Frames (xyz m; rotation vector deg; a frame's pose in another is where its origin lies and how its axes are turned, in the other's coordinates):
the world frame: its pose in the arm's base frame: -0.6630 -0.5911 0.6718 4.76 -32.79 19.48
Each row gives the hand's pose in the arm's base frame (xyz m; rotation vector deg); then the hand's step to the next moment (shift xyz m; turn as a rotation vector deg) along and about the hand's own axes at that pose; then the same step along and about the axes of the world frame.
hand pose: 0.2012 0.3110 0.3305 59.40 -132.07 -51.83
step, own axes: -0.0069 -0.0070 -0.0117 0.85 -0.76 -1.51
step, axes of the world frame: 0.0121 -0.0075 -0.0056 0.47 -1.80 0.37
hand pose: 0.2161 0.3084 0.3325 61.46 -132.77 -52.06
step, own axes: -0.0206 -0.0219 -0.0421 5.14 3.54 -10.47
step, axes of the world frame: 0.0420 -0.0268 -0.0141 4.93 -6.61 8.98
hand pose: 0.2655 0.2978 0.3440 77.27 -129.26 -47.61
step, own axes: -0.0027 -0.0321 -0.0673 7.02 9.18 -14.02
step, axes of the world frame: 0.0565 -0.0487 -0.0026 6.28 -6.48 15.77
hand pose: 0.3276 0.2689 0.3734 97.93 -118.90 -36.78
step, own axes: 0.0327 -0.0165 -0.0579 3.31 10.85 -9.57
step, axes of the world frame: 0.0398 -0.0524 0.0190 3.63 -1.26 14.33
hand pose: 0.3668 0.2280 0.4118 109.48 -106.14 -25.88
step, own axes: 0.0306 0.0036 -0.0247 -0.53 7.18 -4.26
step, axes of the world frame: 0.0142 -0.0310 0.0200 1.13 2.00 8.04
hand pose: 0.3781 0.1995 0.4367 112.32 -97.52 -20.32
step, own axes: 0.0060 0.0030 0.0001 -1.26 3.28 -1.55
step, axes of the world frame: -0.0017 -0.0053 0.0038 0.23 1.91 3.33
